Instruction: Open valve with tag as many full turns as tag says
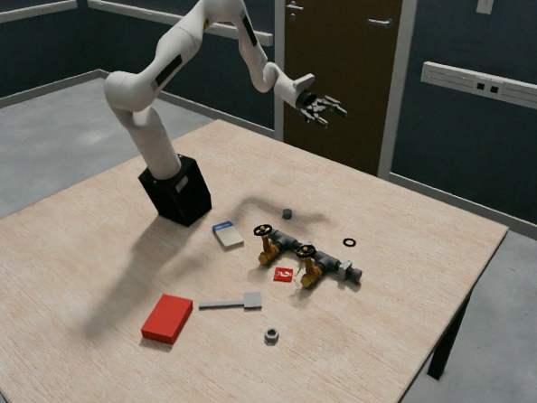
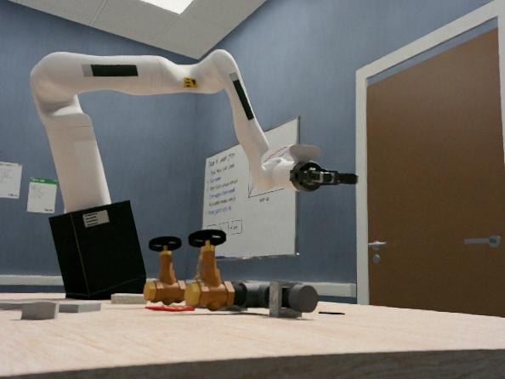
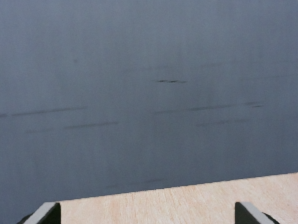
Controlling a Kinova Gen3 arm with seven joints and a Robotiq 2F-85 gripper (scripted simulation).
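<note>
Now: the red tag 42 cm to the right of my hand, 27 cm below it and 16 cm ahead of it. The rest, counted from my hand: red block: 74 cm to the right, 26 cm below, 9 cm ahead; then white card box: 41 cm to the right, 27 cm below, 6 cm behind; then grey t-shaped tool: 58 cm to the right, 27 cm below, 16 cm ahead.
</note>
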